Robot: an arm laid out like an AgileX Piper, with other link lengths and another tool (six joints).
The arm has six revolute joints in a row. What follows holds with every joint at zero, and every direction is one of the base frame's. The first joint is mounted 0.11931 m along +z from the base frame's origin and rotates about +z. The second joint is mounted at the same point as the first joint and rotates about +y. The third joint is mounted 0.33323 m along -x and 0.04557 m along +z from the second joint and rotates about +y. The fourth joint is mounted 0.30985 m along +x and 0.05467 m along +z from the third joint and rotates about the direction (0.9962, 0, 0.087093). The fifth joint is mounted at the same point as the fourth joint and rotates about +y. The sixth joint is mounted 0.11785 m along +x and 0.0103 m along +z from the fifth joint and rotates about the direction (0.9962, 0, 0.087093). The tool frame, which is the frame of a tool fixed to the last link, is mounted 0.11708 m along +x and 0.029 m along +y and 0.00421 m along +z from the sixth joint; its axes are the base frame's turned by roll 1.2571, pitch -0.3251 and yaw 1.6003 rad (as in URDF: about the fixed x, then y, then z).
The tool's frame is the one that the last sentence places.
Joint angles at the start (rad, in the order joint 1, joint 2, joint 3, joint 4, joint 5, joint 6):
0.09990, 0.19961, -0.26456, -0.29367, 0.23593, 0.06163
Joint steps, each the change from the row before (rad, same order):
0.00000, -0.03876, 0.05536, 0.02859, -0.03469, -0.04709
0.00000, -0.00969, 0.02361, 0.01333, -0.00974, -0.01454
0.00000, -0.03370, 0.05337, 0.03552, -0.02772, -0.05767
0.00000, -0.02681, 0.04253, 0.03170, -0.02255, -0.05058
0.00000, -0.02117, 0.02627, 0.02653, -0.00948, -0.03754
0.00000, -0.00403, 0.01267, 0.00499, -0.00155, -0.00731
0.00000, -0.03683, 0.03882, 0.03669, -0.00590, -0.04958
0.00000, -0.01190, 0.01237, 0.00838, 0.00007, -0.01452
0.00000, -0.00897, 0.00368, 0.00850, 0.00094, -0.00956
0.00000, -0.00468, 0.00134, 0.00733, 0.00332, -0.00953
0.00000, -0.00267, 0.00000, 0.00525, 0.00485, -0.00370
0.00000, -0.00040, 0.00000, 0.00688, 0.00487, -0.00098
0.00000, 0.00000, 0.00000, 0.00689, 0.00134, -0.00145
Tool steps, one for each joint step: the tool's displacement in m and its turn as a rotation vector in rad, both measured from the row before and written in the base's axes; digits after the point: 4 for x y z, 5 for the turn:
-0.0030, 0.0031, -0.0145, -0.01849, -0.01585, 0.01669
-0.0003, 0.0011, -0.0087, -0.00211, 0.00504, 0.00507
-0.0021, 0.0024, -0.0162, -0.02233, -0.00719, 0.01386
-0.0015, 0.0017, -0.0129, -0.01876, -0.00675, 0.01024
-0.0014, 0.0009, -0.0080, -0.01079, -0.00447, 0.00573
-0.0001, 0.0002, -0.0058, -0.00305, 0.00699, 0.00101
-0.0023, 0.0009, -0.0124, -0.01259, -0.00429, 0.00612
-0.0007, 0.0001, -0.0044, -0.00618, 0.00013, 0.00135
-0.0006, 0.0001, -0.0004, -0.00063, -0.00432, 0.00101
-0.0004, 0.0001, -0.0006, -0.00218, -0.00014, 0.00072
-0.0003, 0.0001, -0.0005, 0.00135, 0.00235, 0.00017
-0.0002, 0.0002, -0.0009, 0.00544, 0.00503, 0.00021
-0.0001, 0.0003, -0.0002, 0.00527, 0.00189, 0.00054

